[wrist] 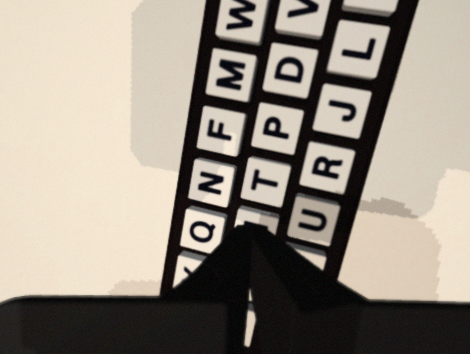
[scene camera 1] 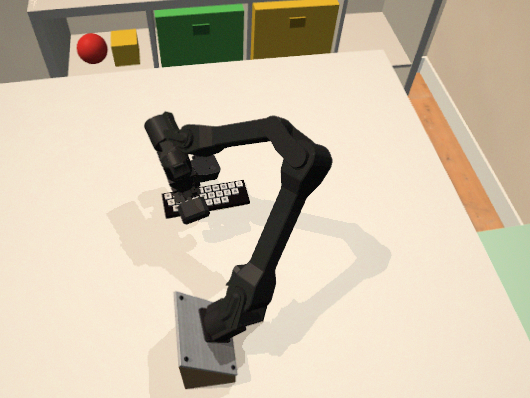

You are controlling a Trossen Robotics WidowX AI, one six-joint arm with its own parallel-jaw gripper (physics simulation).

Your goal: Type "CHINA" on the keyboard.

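Frame: origin at the arm's base, x ahead, y left, z up, level; millimetres.
Seen in the pictures: gripper, fingertip midpoint: [wrist: 248, 237] [scene camera 1: 187, 196]; arm's base at its link origin: [scene camera 1: 213, 325].
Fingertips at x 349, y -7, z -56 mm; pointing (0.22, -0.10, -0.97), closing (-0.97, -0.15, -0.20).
Offsets run from my fingertips to a thing's top centre. Level surfaces: height alone.
A black keyboard @[dx -1, dy -42, dz -8 mm] [scene camera 1: 242, 199] [wrist: 367, 130] with white keys lies on the table, partly under the arm. My gripper [scene camera 1: 187, 194] [wrist: 248, 237] is shut and empty, its joined tips pointing down over the keyboard. In the wrist view the tips cover most of a key @[dx -1, dy +1, dz -8 mm] [wrist: 270, 221] below the T key @[dx -1, dy -18, dz -8 mm] [wrist: 265, 182], between the Q key @[dx +18, dy +6, dz -8 mm] [wrist: 202, 231] and the U key @[dx -20, dy -8, dz -8 mm] [wrist: 314, 220]; its letter is hidden. The N key @[dx +18, dy -13, dz -8 mm] [wrist: 211, 182] is in plain view. No C, I or A can be read in the wrist view. Whether the tips touch a key cannot be told.
The arm's metal base plate [scene camera 1: 192, 325] stands on the table @[dz -25 mm] [scene camera 1: 75, 300] near the front. Behind the table, a grey shelf unit [scene camera 1: 42, 40] holds a red ball [scene camera 1: 92, 48], a yellow block [scene camera 1: 126, 48], a green box [scene camera 1: 200, 45] and a yellow box [scene camera 1: 295, 40].
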